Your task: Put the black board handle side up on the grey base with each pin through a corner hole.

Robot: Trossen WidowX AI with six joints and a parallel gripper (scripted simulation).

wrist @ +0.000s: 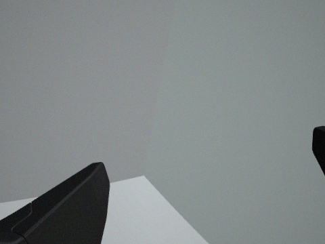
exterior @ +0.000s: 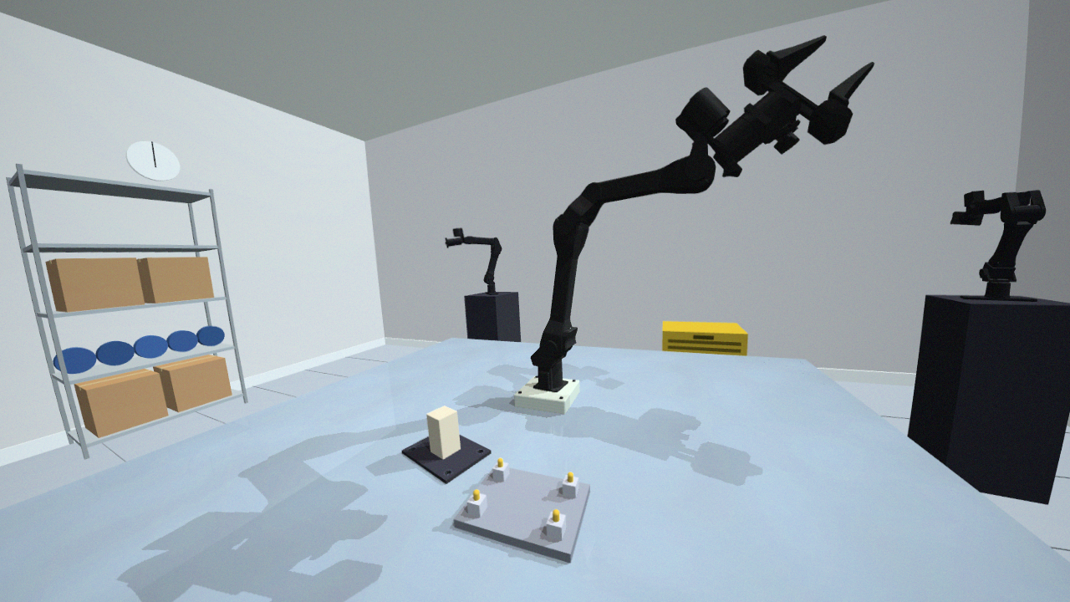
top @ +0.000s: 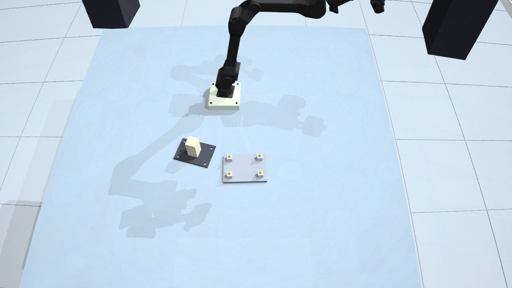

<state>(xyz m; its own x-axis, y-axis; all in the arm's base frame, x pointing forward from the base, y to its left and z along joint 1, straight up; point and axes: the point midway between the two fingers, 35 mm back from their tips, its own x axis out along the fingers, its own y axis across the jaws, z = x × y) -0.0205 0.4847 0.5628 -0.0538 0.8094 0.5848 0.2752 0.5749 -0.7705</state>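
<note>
Right now my gripper tip is 300 mm short of the flat black board, 570 mm to the left of it and 590 mm above it. Round my gripper tip: grey base (340 mm ahead, 380 mm to the right, 610 mm below).
</note>
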